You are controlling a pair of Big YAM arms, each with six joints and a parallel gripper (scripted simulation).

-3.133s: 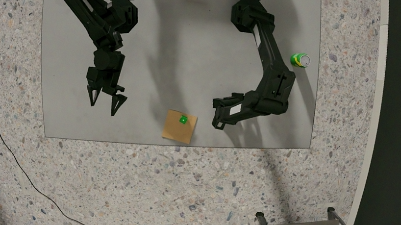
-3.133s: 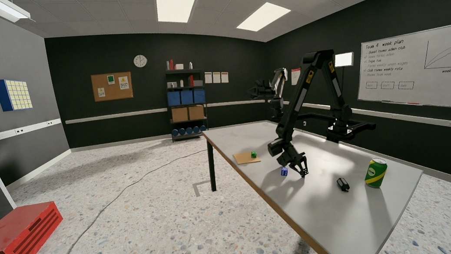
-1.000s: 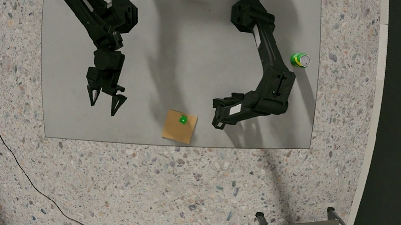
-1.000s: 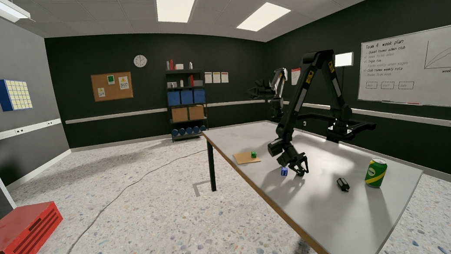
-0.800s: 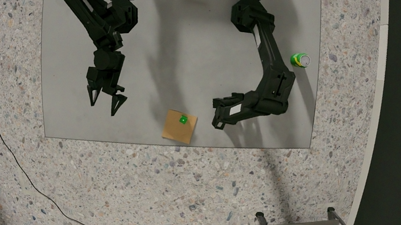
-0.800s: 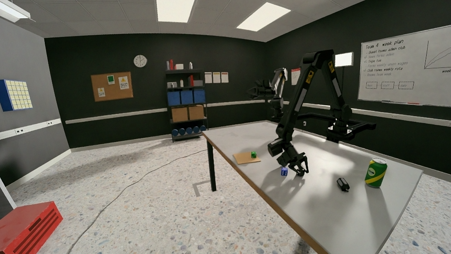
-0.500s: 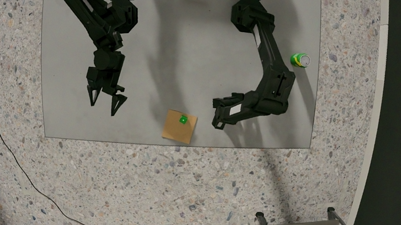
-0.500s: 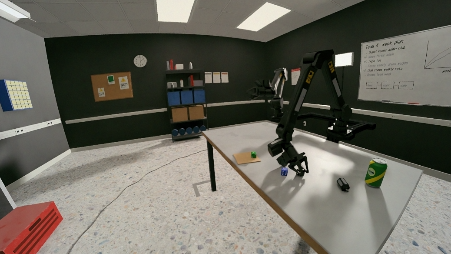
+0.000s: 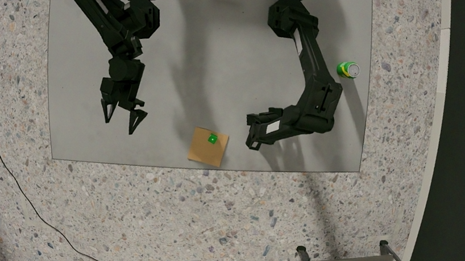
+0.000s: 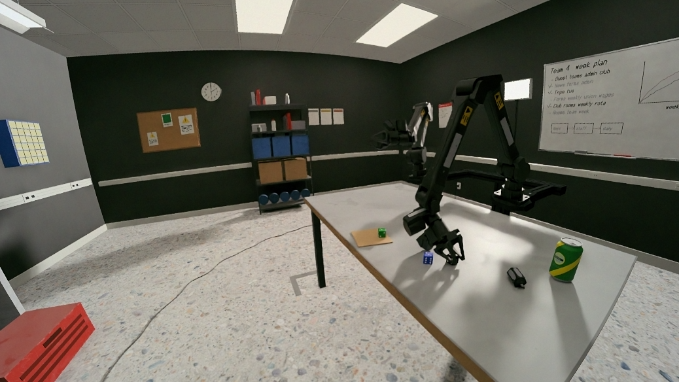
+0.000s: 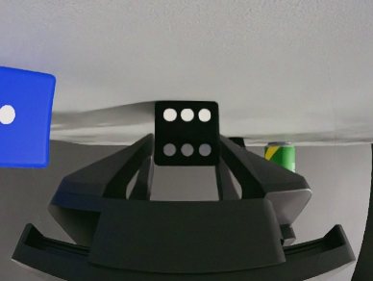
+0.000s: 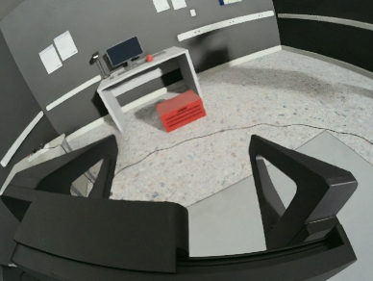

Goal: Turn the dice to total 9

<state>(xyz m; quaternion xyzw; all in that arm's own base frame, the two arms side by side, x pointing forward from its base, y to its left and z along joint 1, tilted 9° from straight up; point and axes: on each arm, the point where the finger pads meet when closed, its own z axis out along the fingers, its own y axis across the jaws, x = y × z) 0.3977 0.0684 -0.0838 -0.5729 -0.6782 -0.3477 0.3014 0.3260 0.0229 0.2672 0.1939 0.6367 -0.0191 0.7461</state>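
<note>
My left gripper is now 20 mm to the left of the black die and 10 mm above it. From my left hand the other things lie so: blue die: 60 mm ahead, 70 mm to the right, 10 mm below; brown square mat: 130 mm ahead, 330 mm to the right, 20 mm below; green die: 90 mm ahead, 310 mm to the right.
</note>
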